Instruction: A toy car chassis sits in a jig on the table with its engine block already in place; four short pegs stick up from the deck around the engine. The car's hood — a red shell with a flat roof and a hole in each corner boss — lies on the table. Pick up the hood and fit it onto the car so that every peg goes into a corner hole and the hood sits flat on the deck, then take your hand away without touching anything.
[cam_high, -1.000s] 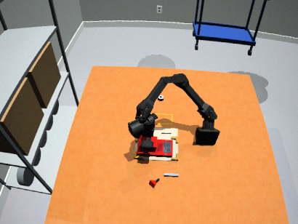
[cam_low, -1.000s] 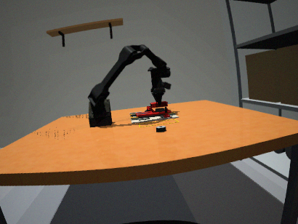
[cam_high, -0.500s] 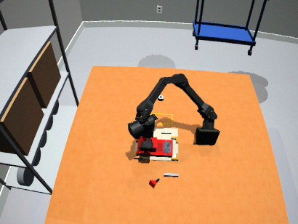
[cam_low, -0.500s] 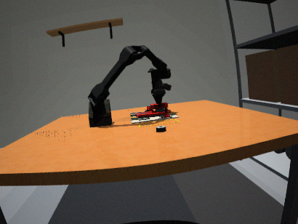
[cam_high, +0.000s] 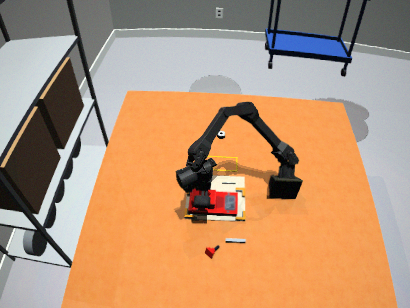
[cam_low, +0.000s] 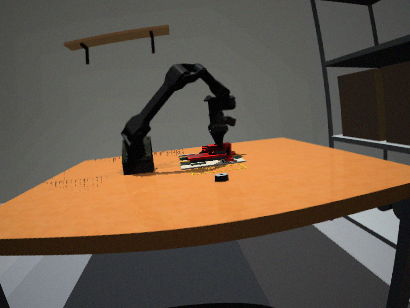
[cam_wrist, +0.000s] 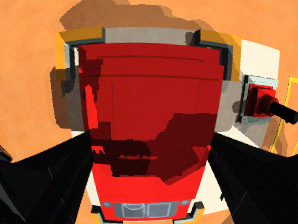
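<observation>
My gripper tip is 20 mm above the grey engine block. Also, from my gripper tip: jig: 40 mm behind, 30 mm to the right, 40 mm below; then small round wheel: 10 mm behind, 410 mm to the right, 40 mm below; then red hood: right at my gripper tip.
</observation>
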